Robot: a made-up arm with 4 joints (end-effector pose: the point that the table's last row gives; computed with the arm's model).
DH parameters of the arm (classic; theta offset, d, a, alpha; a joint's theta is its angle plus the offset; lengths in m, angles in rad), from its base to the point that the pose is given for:
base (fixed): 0 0 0 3.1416
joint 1: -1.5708 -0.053 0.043 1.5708
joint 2: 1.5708 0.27 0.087 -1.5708
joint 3: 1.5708 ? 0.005 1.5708
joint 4: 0.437 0 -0.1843 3.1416
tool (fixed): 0.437 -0.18 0 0
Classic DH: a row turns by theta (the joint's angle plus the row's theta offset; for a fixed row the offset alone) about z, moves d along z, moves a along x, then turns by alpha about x.
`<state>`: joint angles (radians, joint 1 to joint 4).
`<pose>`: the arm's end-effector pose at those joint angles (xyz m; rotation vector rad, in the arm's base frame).
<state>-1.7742 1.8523 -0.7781 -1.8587</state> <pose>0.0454 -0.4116 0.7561 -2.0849 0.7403 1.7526</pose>
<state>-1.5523 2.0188 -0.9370 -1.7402</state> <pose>-0.1985 -0.4373 0.7252 -1.8936 0.8053 1.3045</pose>
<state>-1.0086 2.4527 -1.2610 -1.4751</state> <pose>-0.6802 -0.1251 0.5111 -1.5994 0.8518 0.1818</pose>
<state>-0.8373 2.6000 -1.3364 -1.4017</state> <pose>-0.7430 0.0392 0.4117 -1.5586 0.8473 -0.1636</pose>
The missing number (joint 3, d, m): 0.492
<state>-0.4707 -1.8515 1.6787 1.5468</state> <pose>-0.1441 0.0636 -0.2606 2.0315 0.6531 -2.1951</pose>
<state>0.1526 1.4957 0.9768 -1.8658</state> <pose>-0.1633 -0.1896 0.7101 -1.7237 0.9172 1.9699</pose>
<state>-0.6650 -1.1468 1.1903 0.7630</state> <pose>-0.1630 0.0040 -0.3258 1.4546 -0.1387 -0.7585</pose>
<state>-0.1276 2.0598 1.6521 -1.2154</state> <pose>-0.1000 0.1484 0.6947 2.0266 0.0681 -2.0777</pose>
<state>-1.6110 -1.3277 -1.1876 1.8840</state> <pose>-0.2086 -0.3968 -0.3600 -1.1692 0.9496 0.5643</pose>
